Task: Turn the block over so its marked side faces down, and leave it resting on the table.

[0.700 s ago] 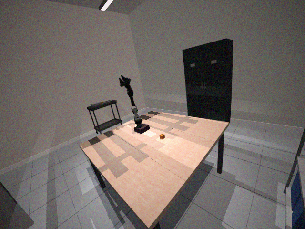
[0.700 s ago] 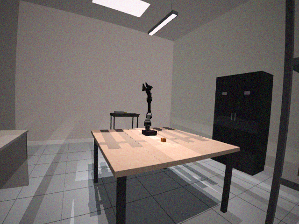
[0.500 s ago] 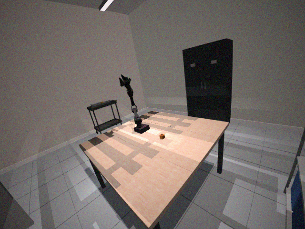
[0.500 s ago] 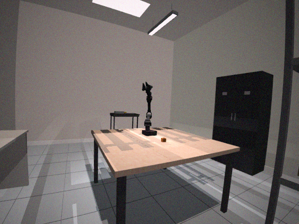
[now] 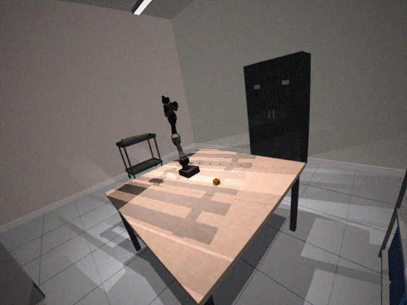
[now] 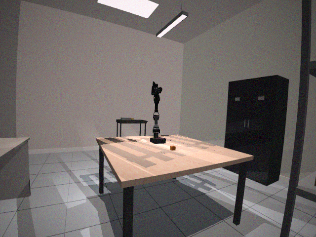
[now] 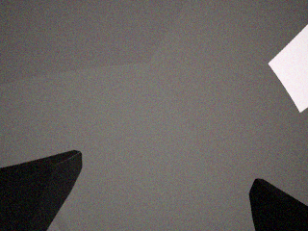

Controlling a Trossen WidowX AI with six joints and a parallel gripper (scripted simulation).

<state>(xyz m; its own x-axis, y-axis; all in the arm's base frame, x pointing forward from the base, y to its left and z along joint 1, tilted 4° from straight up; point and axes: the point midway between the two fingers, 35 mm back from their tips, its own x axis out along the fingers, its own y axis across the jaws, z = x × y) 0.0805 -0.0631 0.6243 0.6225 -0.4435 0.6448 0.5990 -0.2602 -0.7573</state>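
My gripper tip is 310 mm short of the block, 160 mm to the right of it and 680 mm above it.
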